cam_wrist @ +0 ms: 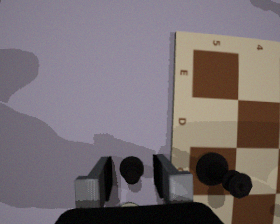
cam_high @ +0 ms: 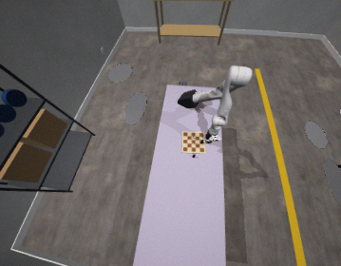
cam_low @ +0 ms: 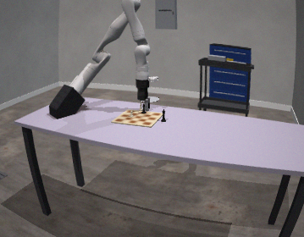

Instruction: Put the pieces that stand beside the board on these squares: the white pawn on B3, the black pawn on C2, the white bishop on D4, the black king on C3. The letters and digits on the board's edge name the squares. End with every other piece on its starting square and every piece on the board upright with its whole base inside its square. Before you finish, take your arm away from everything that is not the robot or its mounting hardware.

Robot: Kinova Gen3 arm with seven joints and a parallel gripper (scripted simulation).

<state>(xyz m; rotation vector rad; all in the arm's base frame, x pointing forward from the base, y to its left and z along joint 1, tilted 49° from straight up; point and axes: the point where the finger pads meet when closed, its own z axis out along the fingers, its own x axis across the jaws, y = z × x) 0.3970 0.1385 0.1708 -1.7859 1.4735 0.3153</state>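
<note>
Now: the black pawn 10 mm below my hand. The rest, counted from my hand: white pawn: 140 mm to the right, 10 mm below, 10 mm behind; chessboard: 130 mm to the right, 30 mm ahead, 20 mm below; white bishop: 40 mm behind, 10 mm to the right.
</note>
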